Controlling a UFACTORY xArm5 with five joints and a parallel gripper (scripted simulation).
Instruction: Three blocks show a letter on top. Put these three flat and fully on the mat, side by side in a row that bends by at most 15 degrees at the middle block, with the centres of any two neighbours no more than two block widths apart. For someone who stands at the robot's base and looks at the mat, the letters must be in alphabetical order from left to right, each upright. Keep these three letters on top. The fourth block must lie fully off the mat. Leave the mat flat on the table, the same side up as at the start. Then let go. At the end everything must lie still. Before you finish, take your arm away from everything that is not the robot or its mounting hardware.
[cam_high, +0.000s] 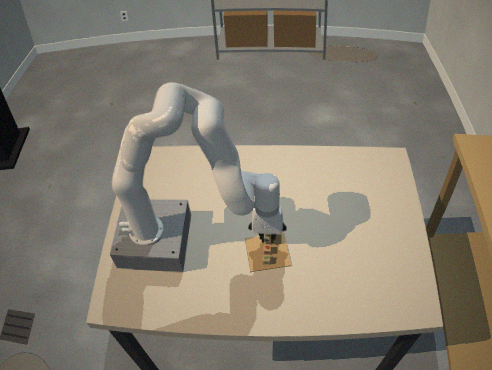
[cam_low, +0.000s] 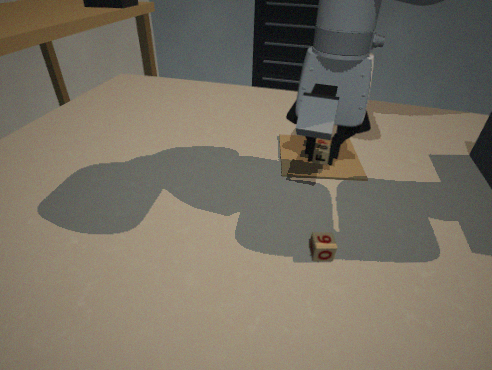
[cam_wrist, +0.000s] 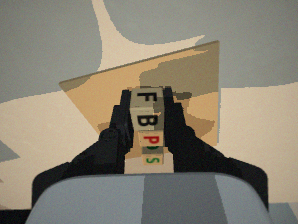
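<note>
The tan mat lies 4 cm to the right of my hand and 4 cm below it. Also, from my hand: green-marked block (1 cm behind, 8 cm to the right, 2 cm below); red-marked block (19 cm to the left, 3 cm below).
</note>
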